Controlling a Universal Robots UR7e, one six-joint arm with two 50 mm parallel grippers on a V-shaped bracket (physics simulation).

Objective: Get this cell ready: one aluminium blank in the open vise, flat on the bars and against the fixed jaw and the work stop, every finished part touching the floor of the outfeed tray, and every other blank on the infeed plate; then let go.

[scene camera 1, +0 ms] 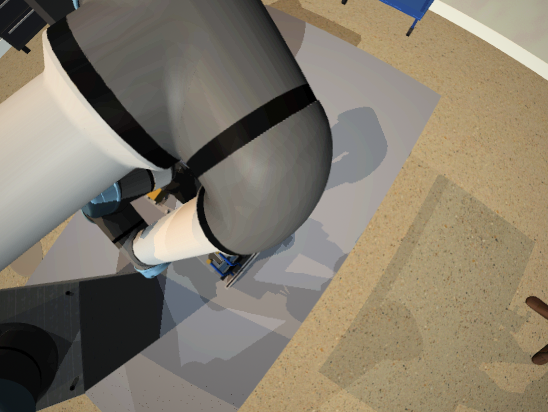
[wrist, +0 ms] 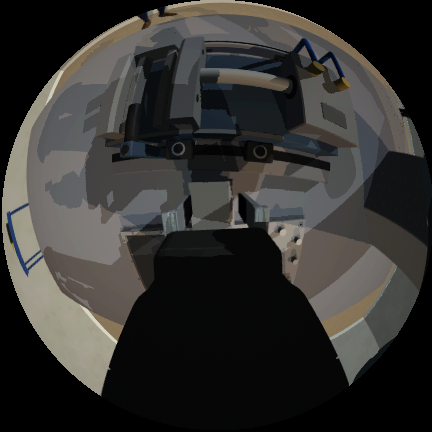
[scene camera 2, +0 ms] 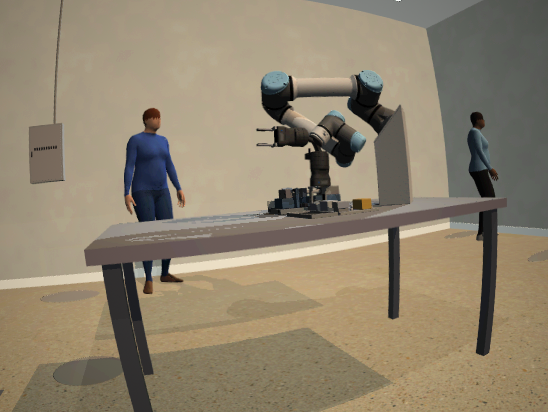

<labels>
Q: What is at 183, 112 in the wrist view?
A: A moving jaw.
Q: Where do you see a grey housing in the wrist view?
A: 304, 116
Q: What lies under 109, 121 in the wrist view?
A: A fixed jaw.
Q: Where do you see a grey block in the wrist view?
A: At 212, 201
</labels>
